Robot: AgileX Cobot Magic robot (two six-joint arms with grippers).
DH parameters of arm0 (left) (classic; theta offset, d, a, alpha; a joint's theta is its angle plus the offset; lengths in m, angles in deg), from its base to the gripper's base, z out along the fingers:
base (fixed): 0 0 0 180
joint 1: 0 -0.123 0 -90
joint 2: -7.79 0 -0.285 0
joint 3: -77.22 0 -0.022 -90
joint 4: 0 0.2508 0 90
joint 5: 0 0 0.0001 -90
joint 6: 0 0.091 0 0
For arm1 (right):
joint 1: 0 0.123 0 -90
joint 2: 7.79 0 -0.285 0
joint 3: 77.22 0 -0.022 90
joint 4: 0 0.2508 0 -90
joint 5: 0 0 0.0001 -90
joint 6: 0 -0.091 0 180
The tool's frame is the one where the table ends.
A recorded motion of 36 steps. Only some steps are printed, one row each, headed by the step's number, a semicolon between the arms.
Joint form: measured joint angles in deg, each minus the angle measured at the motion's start. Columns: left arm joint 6, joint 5, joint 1, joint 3, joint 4, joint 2; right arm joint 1, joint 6, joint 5, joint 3, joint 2, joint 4.
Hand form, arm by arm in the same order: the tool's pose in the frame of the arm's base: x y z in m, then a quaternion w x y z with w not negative. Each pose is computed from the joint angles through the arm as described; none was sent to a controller.
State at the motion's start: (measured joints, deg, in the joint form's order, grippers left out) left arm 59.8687 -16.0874 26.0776 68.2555 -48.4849 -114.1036; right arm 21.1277 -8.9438 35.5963 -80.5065 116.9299 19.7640
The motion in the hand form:
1: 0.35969 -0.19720 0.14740 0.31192 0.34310 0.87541 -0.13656; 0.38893 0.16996 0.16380 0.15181 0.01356 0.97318 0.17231
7: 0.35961 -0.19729 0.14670 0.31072 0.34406 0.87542 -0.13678; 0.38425 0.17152 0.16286 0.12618 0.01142 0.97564 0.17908
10: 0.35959 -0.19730 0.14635 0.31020 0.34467 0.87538 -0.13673; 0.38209 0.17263 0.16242 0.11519 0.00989 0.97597 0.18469
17: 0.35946 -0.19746 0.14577 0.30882 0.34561 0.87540 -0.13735; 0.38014 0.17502 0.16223 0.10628 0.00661 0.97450 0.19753
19: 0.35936 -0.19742 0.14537 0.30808 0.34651 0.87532 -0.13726; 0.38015 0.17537 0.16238 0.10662 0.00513 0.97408 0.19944
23: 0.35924 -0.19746 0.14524 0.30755 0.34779 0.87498 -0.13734; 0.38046 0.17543 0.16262 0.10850 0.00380 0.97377 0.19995
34: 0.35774 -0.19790 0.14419 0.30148 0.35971 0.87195 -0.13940; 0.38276 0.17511 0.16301 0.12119 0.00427 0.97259 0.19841
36: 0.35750 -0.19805 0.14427 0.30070 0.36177 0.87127 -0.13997; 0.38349 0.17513 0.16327 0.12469 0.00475 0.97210 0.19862
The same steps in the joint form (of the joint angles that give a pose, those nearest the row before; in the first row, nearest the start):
1: 0.02 -0.05 0.00 0.00 0.00 -0.04; 0.01 0.02 0.57 0.00 0.00 0.12
7: 0.13 -0.14 0.00 0.00 -0.03 -0.13; 0.04 1.08 3.36 0.03 -0.01 1.97
10: 0.20 -0.18 0.00 0.01 -0.02 -0.18; 0.05 1.93 4.46 0.11 0.00 3.24
17: 0.29 -0.33 0.00 0.02 -0.06 -0.26; 0.08 3.89 5.20 0.24 0.03 5.78
19: 0.37 -0.38 -0.01 0.00 -0.03 -0.30; 0.08 4.32 5.17 0.24 0.03 6.15
23: 0.50 -0.47 -0.01 0.00 -0.02 -0.31; 0.07 4.57 5.01 0.22 0.02 6.24
34: 1.62 -1.52 -0.02 -0.02 0.03 -0.37; 0.07 4.52 3.59 0.21 0.03 5.84
36: 1.83 -1.72 -0.02 -0.01 0.02 -0.36; 0.06 4.53 3.21 0.17 0.04 5.82

